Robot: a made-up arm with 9 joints. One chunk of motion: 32 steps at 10 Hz.
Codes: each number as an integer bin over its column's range. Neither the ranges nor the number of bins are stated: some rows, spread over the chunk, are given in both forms.
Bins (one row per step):
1: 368 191 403 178 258 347 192 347 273
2: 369 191 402 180 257 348 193 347 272
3: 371 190 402 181 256 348 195 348 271
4: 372 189 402 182 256 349 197 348 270
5: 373 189 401 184 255 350 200 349 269
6: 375 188 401 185 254 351 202 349 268
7: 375 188 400 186 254 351 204 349 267
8: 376 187 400 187 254 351 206 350 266
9: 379 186 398 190 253 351 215 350 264
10: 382 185 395 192 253 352 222 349 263
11: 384 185 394 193 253 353 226 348 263
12: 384 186 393 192 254 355 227 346 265
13: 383 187 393 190 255 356 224 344 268
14: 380 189 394 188 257 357 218 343 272
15: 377 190 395 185 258 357 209 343 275
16: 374 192 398 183 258 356 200 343 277
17: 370 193 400 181 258 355 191 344 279
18: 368 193 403 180 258 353 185 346 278
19: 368 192 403 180 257 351 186 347 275
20: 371 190 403 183 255 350 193 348 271
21: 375 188 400 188 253 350 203 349 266
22: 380 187 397 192 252 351 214 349 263
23: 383 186 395 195 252 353 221 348 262
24: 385 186 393 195 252 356 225 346 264
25: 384 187 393 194 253 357 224 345 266
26: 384 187 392 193 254 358 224 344 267
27: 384 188 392 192 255 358 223 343 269
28: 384 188 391 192 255 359 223 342 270
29: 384 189 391 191 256 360 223 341 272
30: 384 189 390 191 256 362 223 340 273
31: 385 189 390 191 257 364 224 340 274
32: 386 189 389 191 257 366 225 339 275
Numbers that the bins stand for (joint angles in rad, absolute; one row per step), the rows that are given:
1: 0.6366 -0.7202 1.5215 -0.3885 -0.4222 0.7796 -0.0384 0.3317 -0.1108
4: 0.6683 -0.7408 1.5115 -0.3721 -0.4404 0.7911 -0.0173 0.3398 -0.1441
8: 0.7000 -0.7614 1.4913 -0.3515 -0.4587 0.8026 0.0208 0.3562 -0.1885
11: 0.7634 -0.7821 1.4308 -0.3268 -0.4678 0.8141 0.1053 0.3398 -0.2218
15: 0.7080 -0.7305 1.4409 -0.3597 -0.4222 0.8370 0.0334 0.2990 -0.0886
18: 0.6366 -0.6996 1.5215 -0.3803 -0.4222 0.8141 -0.0680 0.3235 -0.0553
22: 0.7317 -0.7614 1.4611 -0.3310 -0.4770 0.8026 0.0546 0.3480 -0.2218
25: 0.7634 -0.7614 1.4208 -0.3227 -0.4678 0.8370 0.0968 0.3154 -0.1885
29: 0.7634 -0.7408 1.4006 -0.3351 -0.4404 0.8542 0.0926 0.2827 -0.1219
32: 0.7793 -0.7408 1.3805 -0.3351 -0.4313 0.8886 0.1011 0.2664 -0.0886
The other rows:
2: 0.6446 -0.7202 1.5115 -0.3803 -0.4313 0.7854 -0.0342 0.3317 -0.1219
3: 0.6604 -0.7305 1.5115 -0.3762 -0.4404 0.7854 -0.0257 0.3398 -0.1330
5: 0.6763 -0.7408 1.5014 -0.3638 -0.4496 0.7968 -0.0046 0.3480 -0.1552
6: 0.6921 -0.7511 1.5014 -0.3597 -0.4587 0.8026 0.0039 0.3480 -0.1663
7: 0.6921 -0.7511 1.4913 -0.3556 -0.4587 0.8026 0.0123 0.3480 -0.1774
9: 0.7238 -0.7718 1.4712 -0.3392 -0.4678 0.8026 0.0588 0.3562 -0.2107
10: 0.7476 -0.7821 1.4409 -0.3310 -0.4678 0.8083 0.0884 0.3480 -0.2218
12: 0.7634 -0.7718 1.4208 -0.3310 -0.4587 0.8255 0.1095 0.3235 -0.1996
13: 0.7555 -0.7614 1.4208 -0.3392 -0.4496 0.8313 0.0968 0.3072 -0.1663
14: 0.7317 -0.7408 1.4308 -0.3474 -0.4313 0.8370 0.0715 0.2990 -0.1219
16: 0.6842 -0.7099 1.4712 -0.3679 -0.4222 0.8313 -0.0046 0.2990 -0.0664
17: 0.6525 -0.6996 1.4913 -0.3762 -0.4222 0.8255 -0.0426 0.3072 -0.0442
19: 0.6366 -0.7099 1.5215 -0.3803 -0.4313 0.8026 -0.0638 0.3317 -0.0886
20: 0.6604 -0.7305 1.5215 -0.3679 -0.4496 0.7968 -0.0342 0.3398 -0.1330
21: 0.6921 -0.7511 1.4913 -0.3474 -0.4678 0.7968 0.0081 0.3480 -0.1885
23: 0.7555 -0.7718 1.4409 -0.3186 -0.4770 0.8141 0.0842 0.3398 -0.2329
24: 0.7714 -0.7718 1.4208 -0.3186 -0.4770 0.8313 0.1011 0.3235 -0.2107
26: 0.7634 -0.7614 1.4107 -0.3268 -0.4587 0.8427 0.0968 0.3072 -0.1774
27: 0.7634 -0.7511 1.4107 -0.3310 -0.4496 0.8427 0.0926 0.2990 -0.1552
28: 0.7634 -0.7511 1.4006 -0.3310 -0.4496 0.8485 0.0926 0.2909 -0.1441
30: 0.7634 -0.7408 1.3905 -0.3351 -0.4404 0.8657 0.0926 0.2746 -0.1108
31: 0.7714 -0.7408 1.3905 -0.3351 -0.4313 0.8771 0.0968 0.2746 -0.0997

